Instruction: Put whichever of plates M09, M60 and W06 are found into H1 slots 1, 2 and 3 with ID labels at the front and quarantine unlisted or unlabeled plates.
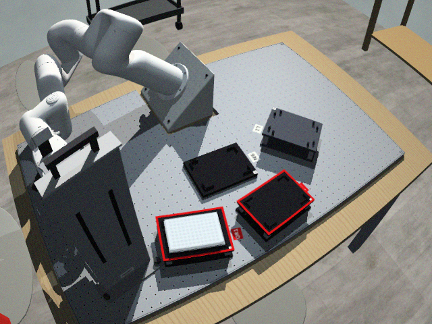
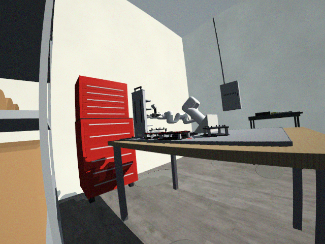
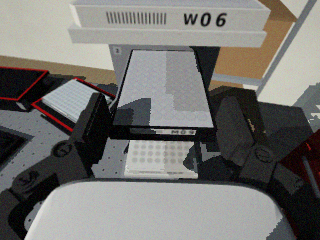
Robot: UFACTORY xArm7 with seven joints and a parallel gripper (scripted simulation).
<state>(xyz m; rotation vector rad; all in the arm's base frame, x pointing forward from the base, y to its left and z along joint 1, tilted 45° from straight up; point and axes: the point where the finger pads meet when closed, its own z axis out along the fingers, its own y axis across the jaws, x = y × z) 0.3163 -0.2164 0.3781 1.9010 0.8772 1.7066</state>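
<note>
Now: the dark-framed plate 60 mm ahead of my hand, 20 mm below it and 10 mm to the left of it. From my hand the other things lie so: handle (250 mm above, 140 mm ahead, 20 mm to the left); then plate hotel H1 (140 mm ahead, 20 mm to the left, 10 mm above); then white well plate (210 mm to the left, 150 mm below, 150 mm ahead).
</note>
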